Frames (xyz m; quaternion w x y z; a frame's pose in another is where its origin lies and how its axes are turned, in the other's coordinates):
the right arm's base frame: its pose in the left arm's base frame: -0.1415 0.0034 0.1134 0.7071 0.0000 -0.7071 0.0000
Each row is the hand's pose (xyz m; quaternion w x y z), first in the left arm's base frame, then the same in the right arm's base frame.
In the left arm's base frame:
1: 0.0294 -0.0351 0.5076 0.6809 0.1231 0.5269 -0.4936
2: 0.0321 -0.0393 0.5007 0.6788 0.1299 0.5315 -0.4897
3: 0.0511 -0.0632 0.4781 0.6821 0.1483 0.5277 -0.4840
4: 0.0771 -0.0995 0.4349 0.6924 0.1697 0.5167 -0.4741
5: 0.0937 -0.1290 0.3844 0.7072 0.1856 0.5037 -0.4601
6: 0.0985 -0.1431 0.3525 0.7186 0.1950 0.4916 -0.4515
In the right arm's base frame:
1: 0.3942 -0.0385 -0.1709 0.1089 -0.2620 0.8540 -0.4361
2: 0.3873 -0.0427 -0.1736 0.1042 -0.2544 0.8558 -0.4381
3: 0.3647 -0.0666 -0.1926 0.1092 -0.2374 0.8555 -0.4471
4: 0.3215 -0.1029 -0.2186 0.1242 -0.2152 0.8550 -0.4552
5: 0.2710 -0.1324 -0.2352 0.1439 -0.1941 0.8562 -0.4566
6: 0.2391 -0.1465 -0.2400 0.1605 -0.1814 0.8558 -0.4572

